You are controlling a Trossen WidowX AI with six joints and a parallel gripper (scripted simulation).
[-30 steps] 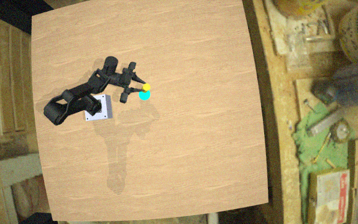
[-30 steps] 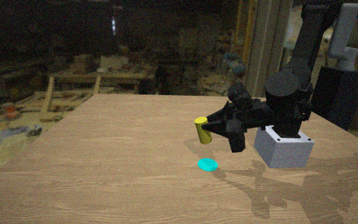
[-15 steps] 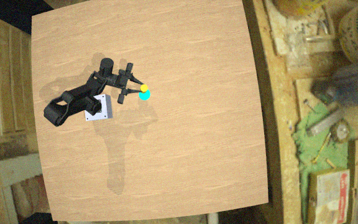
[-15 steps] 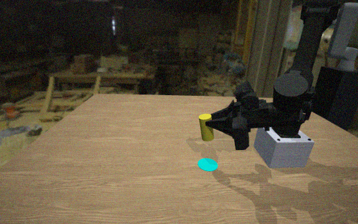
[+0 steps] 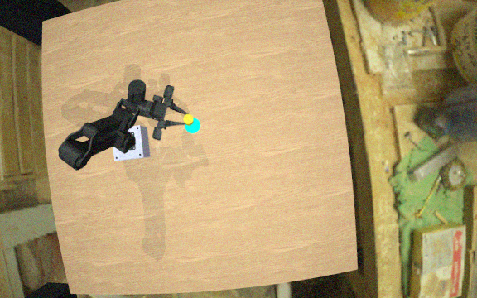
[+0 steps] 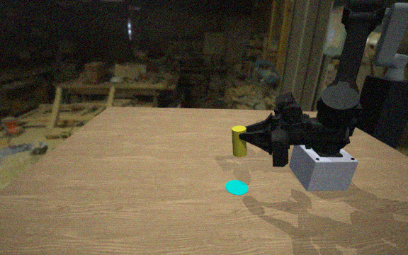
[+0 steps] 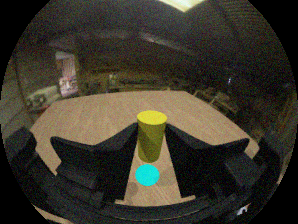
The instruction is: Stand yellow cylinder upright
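Now: gripper tip 160 mm above the cyan circle, 10 mm to the left of it and 10 mm past it. Also, from my gripper tip: yellow cylinder (20 mm below).
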